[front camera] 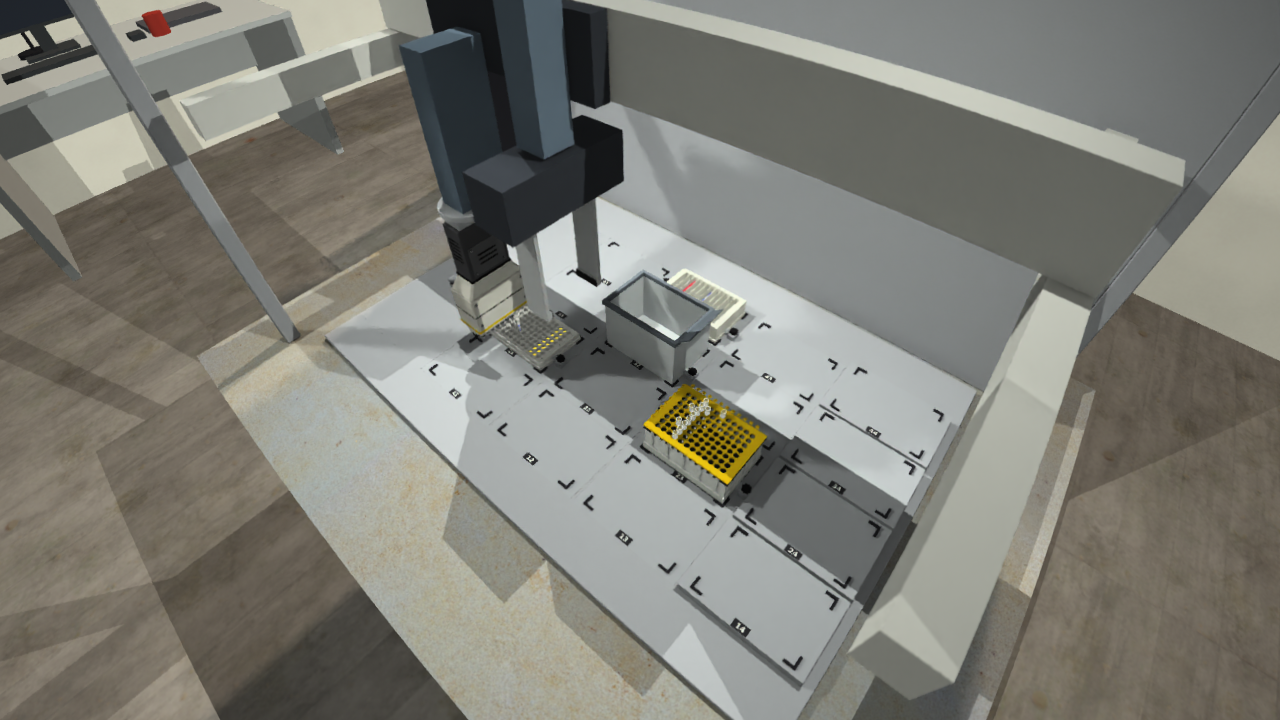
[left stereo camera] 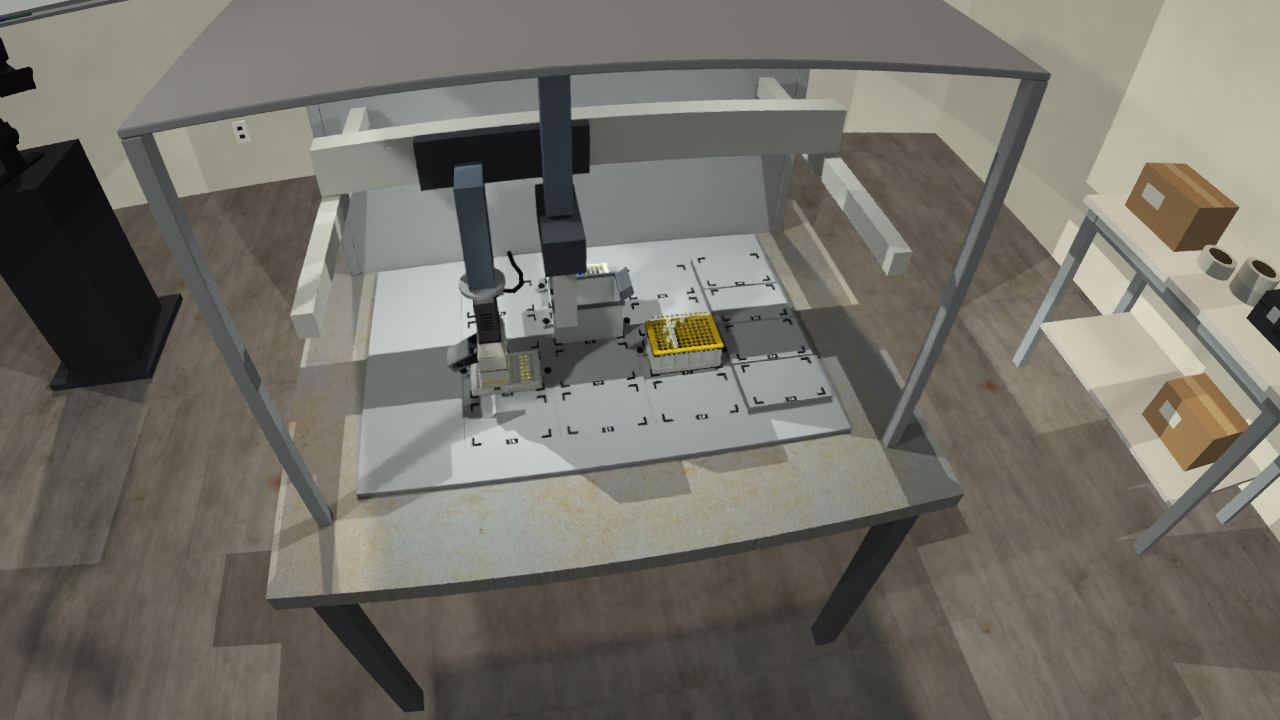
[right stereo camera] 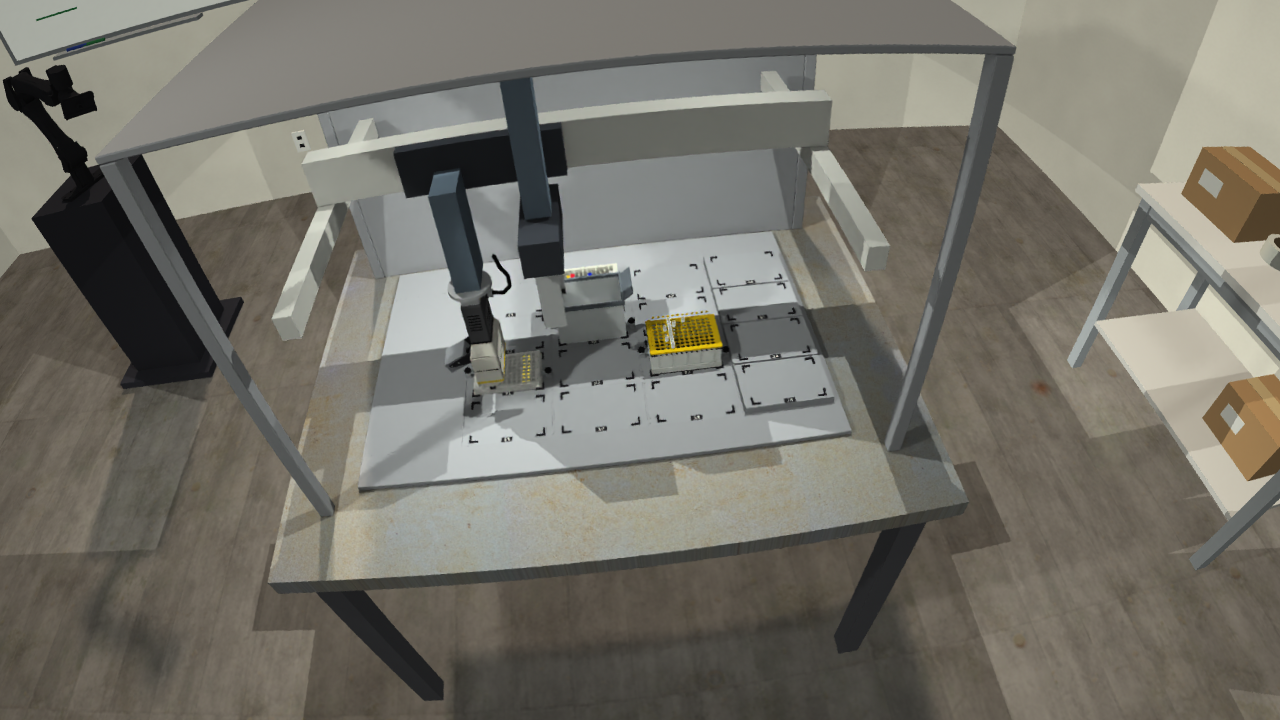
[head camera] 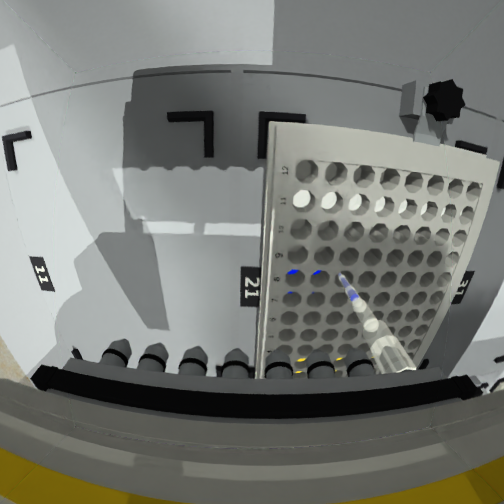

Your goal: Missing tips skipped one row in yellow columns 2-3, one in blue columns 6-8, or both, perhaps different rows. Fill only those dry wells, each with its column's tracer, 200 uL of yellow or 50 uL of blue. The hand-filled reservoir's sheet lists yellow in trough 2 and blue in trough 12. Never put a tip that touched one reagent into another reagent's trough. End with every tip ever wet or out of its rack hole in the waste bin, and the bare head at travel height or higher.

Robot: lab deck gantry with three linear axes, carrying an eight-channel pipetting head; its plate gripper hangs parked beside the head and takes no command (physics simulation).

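Note:
The pipetting head (front camera: 487,295) (left stereo camera: 492,360) (right stereo camera: 486,362) is low over the well plate (front camera: 539,360) (head camera: 320,136). One tip (head camera: 371,325) holding blue liquid is on the end nozzle; its point is at column 8, third well from the left. Its height there is unclear. The other nozzles (head camera: 236,364) are bare. Blue shows in the first two wells of columns 7 and 8, yellow near the head. The yellow-topped tip rack (front camera: 756,440) (left stereo camera: 684,362) (right stereo camera: 684,360) has a few clear tips. The plate gripper (front camera: 564,291) hangs beside the head, fingers apart and empty.
The grey waste bin (front camera: 642,347) (left stereo camera: 588,320) (right stereo camera: 590,322) stands between plate and tip rack, farther back. Behind it is the reservoir (front camera: 738,308), showing red and blue in the right stereo view (right stereo camera: 590,269). Black locating knobs (head camera: 444,100) stand beside the labware.

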